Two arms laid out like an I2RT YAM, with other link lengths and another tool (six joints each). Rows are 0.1 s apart.
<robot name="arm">
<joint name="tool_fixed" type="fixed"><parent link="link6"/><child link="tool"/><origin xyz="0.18 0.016 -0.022" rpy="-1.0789 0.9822 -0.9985"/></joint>
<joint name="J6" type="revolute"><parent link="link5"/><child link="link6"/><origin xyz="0.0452 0 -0.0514"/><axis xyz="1 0 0"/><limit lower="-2.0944" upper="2.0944"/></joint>
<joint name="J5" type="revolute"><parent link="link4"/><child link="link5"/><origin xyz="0.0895 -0.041 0.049"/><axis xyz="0 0 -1"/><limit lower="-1.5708" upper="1.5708"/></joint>
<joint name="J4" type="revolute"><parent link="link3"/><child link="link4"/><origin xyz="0.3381 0.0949 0.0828"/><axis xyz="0 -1 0"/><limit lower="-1.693" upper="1.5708"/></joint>
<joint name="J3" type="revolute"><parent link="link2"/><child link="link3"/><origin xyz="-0.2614 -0.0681 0"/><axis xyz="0 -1 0"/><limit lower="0" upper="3.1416"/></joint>
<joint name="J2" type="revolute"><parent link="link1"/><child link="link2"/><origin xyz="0.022 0.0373 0.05"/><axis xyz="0 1 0"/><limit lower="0" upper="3.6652"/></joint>
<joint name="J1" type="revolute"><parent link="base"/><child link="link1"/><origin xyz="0 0 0.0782"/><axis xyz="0 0 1"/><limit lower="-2.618" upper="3.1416"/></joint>
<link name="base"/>
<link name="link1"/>
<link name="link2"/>
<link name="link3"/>
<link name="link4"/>
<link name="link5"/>
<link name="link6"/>
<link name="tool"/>
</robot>
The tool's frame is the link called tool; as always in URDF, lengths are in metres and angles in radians.
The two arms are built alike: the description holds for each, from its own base.
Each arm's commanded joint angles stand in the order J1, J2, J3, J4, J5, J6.
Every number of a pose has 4 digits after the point. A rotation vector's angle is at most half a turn.
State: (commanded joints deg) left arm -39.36 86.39 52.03 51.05 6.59 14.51; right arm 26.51 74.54 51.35 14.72 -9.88 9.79
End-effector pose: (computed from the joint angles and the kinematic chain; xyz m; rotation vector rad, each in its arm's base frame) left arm 0.5058 -0.3915 0.3384 0.2375 0.9949 -0.9015; right arm 0.4983 0.3390 0.2566 -0.7167 1.2428 0.3429
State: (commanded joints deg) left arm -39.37 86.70 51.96 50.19 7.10 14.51; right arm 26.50 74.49 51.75 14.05 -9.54 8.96
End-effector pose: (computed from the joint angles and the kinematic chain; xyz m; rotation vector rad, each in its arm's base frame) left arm 0.5060 -0.3944 0.3296 0.2487 1.0159 -0.9049; right arm 0.4993 0.3377 0.2578 -0.7267 1.2424 0.3291
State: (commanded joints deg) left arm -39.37 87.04 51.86 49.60 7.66 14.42; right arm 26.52 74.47 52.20 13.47 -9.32 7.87
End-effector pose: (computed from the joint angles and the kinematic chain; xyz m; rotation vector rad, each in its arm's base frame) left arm 0.5059 -0.3972 0.3216 0.2585 1.0337 -0.9105; right arm 0.5001 0.3369 0.2596 -0.7413 1.2375 0.3148
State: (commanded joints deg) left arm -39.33 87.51 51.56 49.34 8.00 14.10; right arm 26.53 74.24 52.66 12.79 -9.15 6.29
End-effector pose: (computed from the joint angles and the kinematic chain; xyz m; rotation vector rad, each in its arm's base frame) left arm 0.5063 -0.3988 0.3116 0.2620 1.0533 -0.9154; right arm 0.5004 0.3359 0.2630 -0.7627 1.2268 0.2959
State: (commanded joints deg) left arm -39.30 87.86 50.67 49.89 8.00 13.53; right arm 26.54 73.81 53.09 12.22 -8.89 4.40
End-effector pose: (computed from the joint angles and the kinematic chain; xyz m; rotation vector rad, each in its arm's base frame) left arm 0.5059 -0.3982 0.3008 0.2567 1.0689 -0.9199; right arm 0.5005 0.3342 0.2685 -0.7860 1.2097 0.2718
